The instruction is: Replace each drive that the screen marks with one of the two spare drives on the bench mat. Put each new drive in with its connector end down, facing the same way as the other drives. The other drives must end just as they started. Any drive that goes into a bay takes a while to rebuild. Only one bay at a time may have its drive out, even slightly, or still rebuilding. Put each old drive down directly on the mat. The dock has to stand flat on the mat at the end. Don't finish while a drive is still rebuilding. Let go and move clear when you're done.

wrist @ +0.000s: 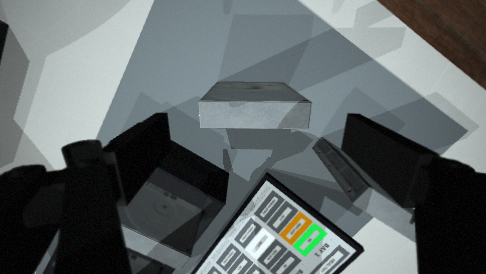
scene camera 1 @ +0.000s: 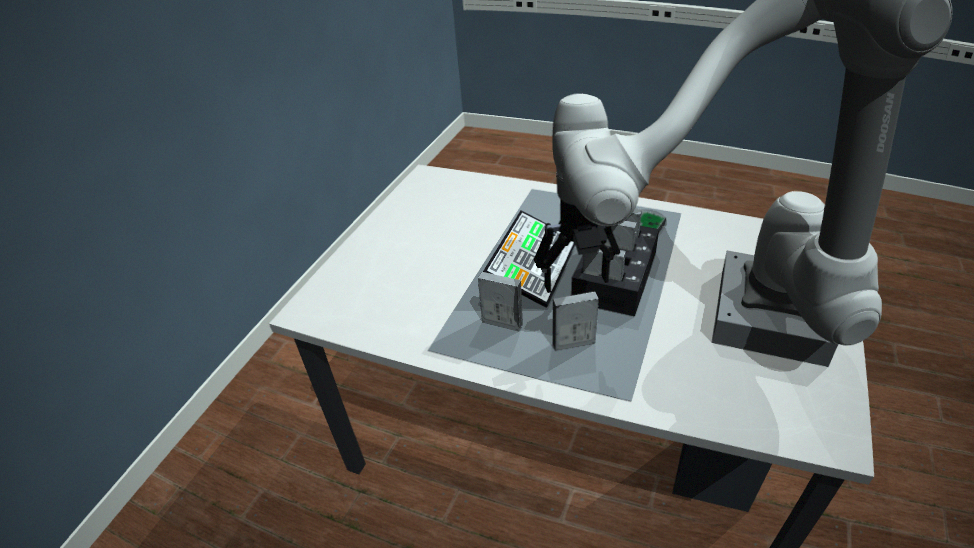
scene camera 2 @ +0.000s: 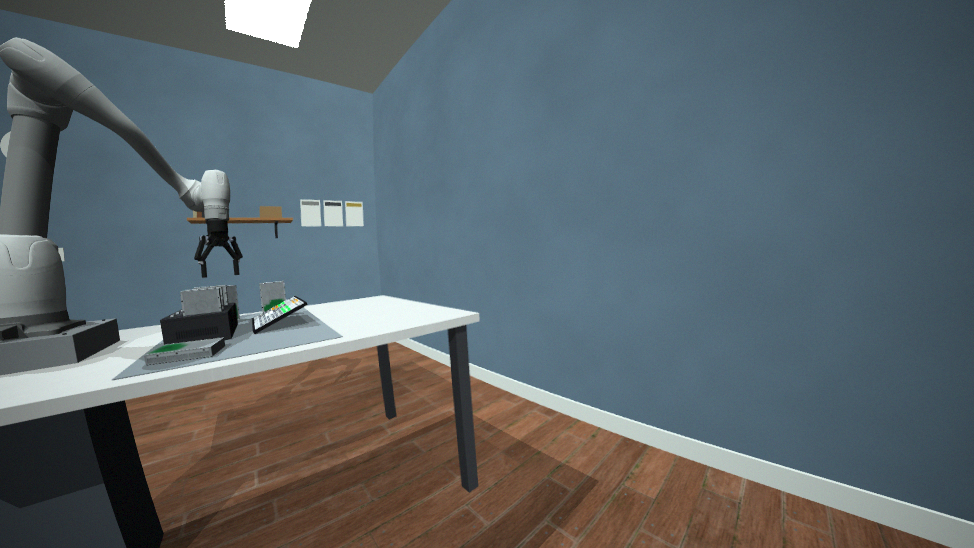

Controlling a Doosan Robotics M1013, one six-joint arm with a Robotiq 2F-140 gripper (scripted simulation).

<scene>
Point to a drive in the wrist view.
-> At 156, 223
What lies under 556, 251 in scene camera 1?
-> My gripper.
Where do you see a drive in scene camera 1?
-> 592, 262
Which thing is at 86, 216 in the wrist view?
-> My gripper.
</scene>
